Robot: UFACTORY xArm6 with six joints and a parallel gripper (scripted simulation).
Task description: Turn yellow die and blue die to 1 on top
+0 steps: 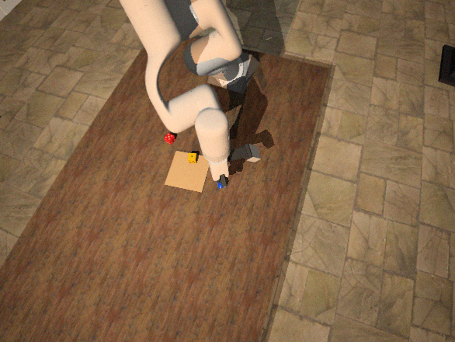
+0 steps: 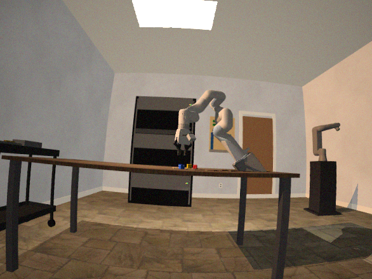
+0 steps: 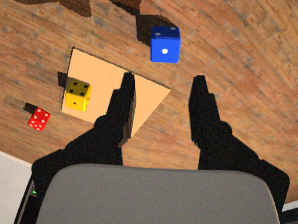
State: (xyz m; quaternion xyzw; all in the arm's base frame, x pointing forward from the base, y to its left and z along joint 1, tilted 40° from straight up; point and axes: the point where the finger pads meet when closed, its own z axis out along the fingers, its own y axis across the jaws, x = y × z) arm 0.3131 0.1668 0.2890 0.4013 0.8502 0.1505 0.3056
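Right now the blue die is 9 cm below my hand. Also, from my hand: yellow die: 4 cm behind, 14 cm to the right, 9 cm below; red die: 8 cm behind, 26 cm to the right, 9 cm below; tan mat: 1 cm ahead, 13 cm to the right, 11 cm below.
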